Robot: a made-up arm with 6 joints. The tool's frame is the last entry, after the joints.
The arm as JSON. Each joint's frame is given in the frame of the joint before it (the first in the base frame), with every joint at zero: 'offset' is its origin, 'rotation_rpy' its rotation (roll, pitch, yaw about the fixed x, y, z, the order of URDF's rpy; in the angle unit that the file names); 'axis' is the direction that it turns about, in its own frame. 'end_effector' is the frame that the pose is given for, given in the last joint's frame.
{
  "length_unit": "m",
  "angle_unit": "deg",
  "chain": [
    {
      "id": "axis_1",
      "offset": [
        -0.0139,
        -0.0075,
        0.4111
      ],
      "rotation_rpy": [
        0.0,
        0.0,
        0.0
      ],
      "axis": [
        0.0,
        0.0,
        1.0
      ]
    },
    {
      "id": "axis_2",
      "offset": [
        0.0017,
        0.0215,
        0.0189
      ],
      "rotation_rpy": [
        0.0,
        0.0,
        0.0
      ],
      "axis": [
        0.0,
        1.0,
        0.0
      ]
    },
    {
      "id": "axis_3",
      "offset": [
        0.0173,
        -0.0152,
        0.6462
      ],
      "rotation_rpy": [
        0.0,
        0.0,
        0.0
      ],
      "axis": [
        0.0,
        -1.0,
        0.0
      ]
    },
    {
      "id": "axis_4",
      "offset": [
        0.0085,
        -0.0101,
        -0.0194
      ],
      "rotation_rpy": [
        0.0,
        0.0,
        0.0
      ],
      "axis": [
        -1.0,
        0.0,
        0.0
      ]
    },
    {
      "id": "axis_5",
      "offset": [
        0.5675,
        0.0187,
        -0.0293
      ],
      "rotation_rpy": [
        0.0,
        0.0,
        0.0
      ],
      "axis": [
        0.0,
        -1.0,
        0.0
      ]
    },
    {
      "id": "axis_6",
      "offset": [
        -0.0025,
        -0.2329,
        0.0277
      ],
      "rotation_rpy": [
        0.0,
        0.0,
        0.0
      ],
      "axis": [
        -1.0,
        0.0,
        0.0
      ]
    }
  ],
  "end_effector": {
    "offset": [
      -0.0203,
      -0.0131,
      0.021
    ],
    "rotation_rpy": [
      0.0,
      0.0,
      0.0
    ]
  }
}
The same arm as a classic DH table. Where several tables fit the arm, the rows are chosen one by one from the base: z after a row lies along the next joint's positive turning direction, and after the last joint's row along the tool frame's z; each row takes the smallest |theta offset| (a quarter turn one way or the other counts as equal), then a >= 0, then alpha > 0; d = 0 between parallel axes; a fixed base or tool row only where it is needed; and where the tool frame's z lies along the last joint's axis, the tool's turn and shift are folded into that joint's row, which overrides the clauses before.
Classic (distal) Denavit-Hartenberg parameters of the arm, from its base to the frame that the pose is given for. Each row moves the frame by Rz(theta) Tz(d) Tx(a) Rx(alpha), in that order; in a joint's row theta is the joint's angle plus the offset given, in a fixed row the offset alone. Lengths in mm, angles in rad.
base (fixed): d 0, theta_offset 0.4948, a -15.8, alpha 0
axis_1: d 430, theta_offset -0.4948, a 1.7, alpha -1.5708
axis_2: d 0, theta_offset -1.544, a 646.4, alpha 3.1416
axis_3: d 3.8, theta_offset 0.0268, a -19.4, alpha -1.5708
axis_4: d -576, theta_offset 0, a -29.3, alpha 1.5708
axis_5: d 214.2, theta_offset 0, a 27.7, alpha -1.5708
axis_6: d 22.8, theta_offset -1.5708, a 13.1, alpha -1.5708
tool (fixed): d 21, theta_offset 1.5708, a 0, alpha 0

